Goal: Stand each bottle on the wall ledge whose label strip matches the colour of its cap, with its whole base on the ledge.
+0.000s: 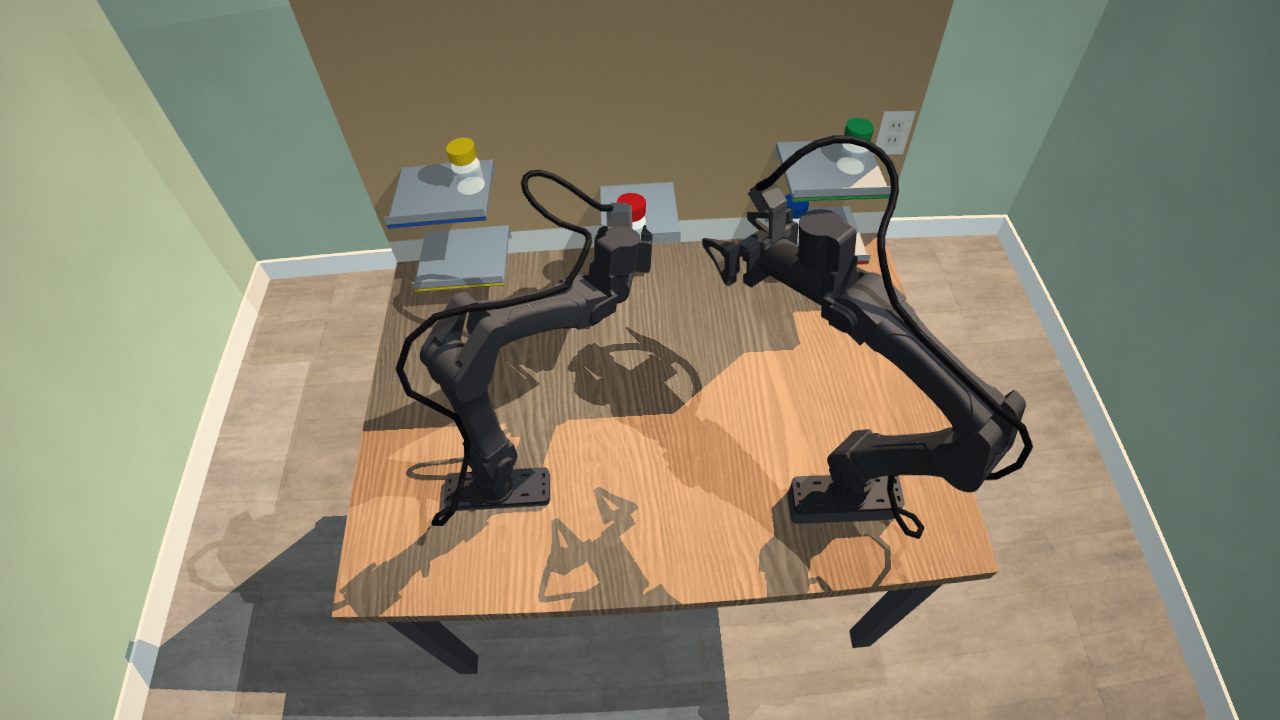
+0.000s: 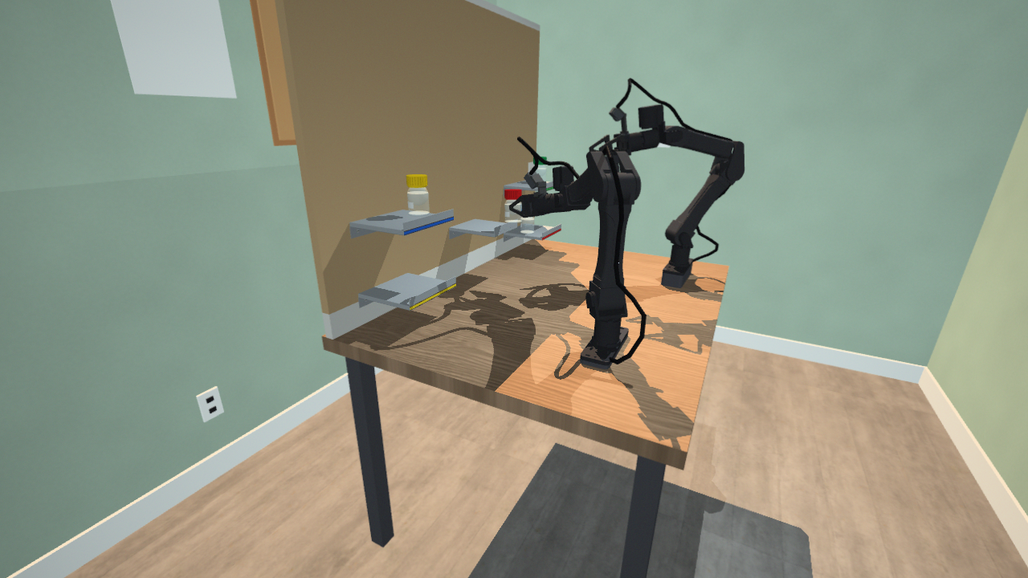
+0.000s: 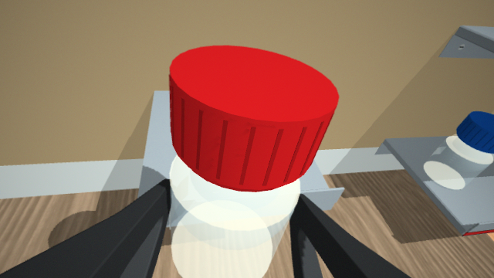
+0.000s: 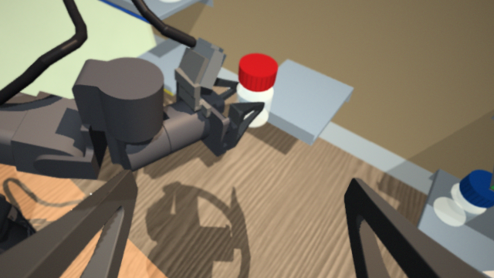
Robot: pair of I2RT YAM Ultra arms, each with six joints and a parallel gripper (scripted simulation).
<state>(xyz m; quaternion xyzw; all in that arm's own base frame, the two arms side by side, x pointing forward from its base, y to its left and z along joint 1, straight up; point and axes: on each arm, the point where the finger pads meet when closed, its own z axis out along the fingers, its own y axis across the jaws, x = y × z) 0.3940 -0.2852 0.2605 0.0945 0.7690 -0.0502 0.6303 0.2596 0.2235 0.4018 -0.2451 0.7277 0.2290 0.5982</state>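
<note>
My right gripper is now 20 cm short of the red-capped bottle, 17 cm to the right of it and 18 cm above it. From my right hand the other things lie so: brown wall panel (42 cm ahead, 17 cm to the left); then blue-capped bottle (36 cm ahead, 17 cm to the right, 31 cm below); then green-capped bottle (37 cm ahead, 27 cm to the right, 11 cm below).
</note>
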